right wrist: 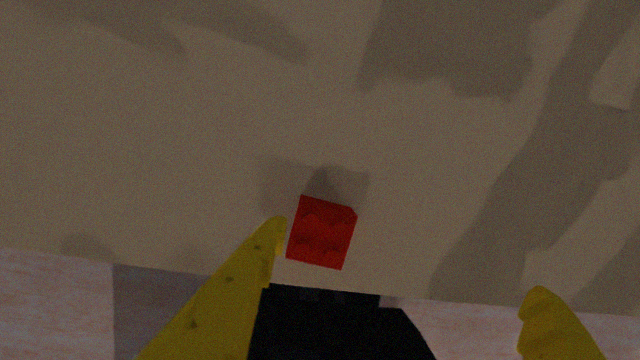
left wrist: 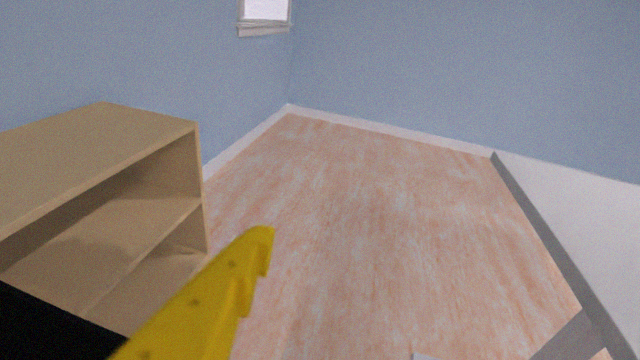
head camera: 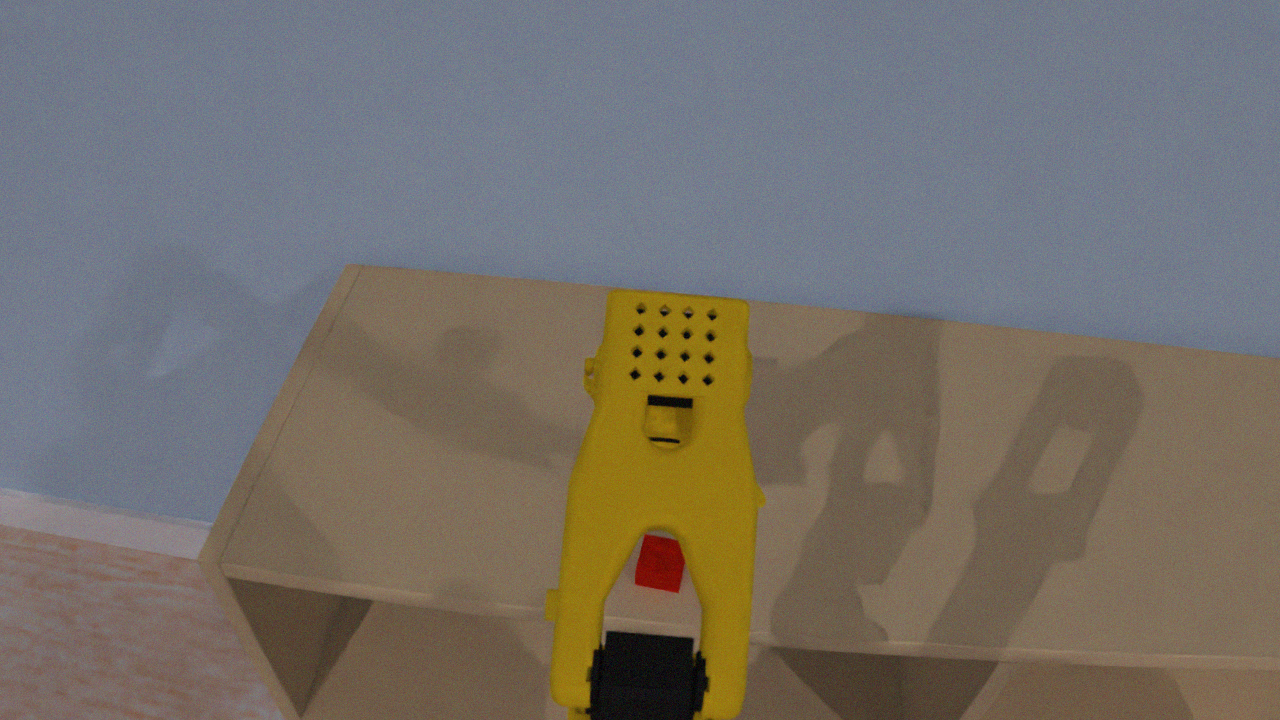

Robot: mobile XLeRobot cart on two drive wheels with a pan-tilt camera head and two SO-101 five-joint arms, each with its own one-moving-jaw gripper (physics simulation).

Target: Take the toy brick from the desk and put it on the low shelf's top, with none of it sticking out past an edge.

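Places are measured from the left arm's base along level axes (x ahead, y left, z up), in metres.
Pixels of known places: left hand at its tool point: [left wrist: 271,245]; right hand at its tool point: [right wrist: 285,231].
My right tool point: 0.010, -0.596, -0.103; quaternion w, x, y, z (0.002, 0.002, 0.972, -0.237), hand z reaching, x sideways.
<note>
Behind a point stands the place of what it marks, as x, y, z.
The red toy brick [head camera: 660,563] @(-0.006, -0.570, -0.146) [right wrist: 322,232] @(-0.007, -0.580, -0.146) lies on the low shelf's top [head camera: 501,501] @(0.119, -0.627, -0.165) [left wrist: 100,140] @(-0.659, -0.647, -0.165) [right wrist: 150,150] @(0.097, -0.609, -0.165), near its front edge. In the right wrist view a narrow strip of board shows between the brick and that edge, and no part of the brick sticks out past it. My right gripper [right wrist: 410,255] is open and empty above the brick; its jaws stand wide apart and touch nothing. In the head camera its tips are hidden by the yellow arm. My left gripper [left wrist: 267,237] shows one notched jaw, so it is fully open, away from the brick.
A blue wall [head camera: 626,134] @(0.055, -0.915, -0.004) [left wrist: 450,75] @(-2.856, 0.556, -0.135) stands behind the shelf. Open compartments lie under its top. In the left wrist view, pinkish floor [left wrist: 375,225] @(-1.398, 0.122, -0.775) stretches beside the shelf, and a white surface [left wrist: 590,225] @(-0.591, 0.340, -0.055) with a grey edge is at the right.
</note>
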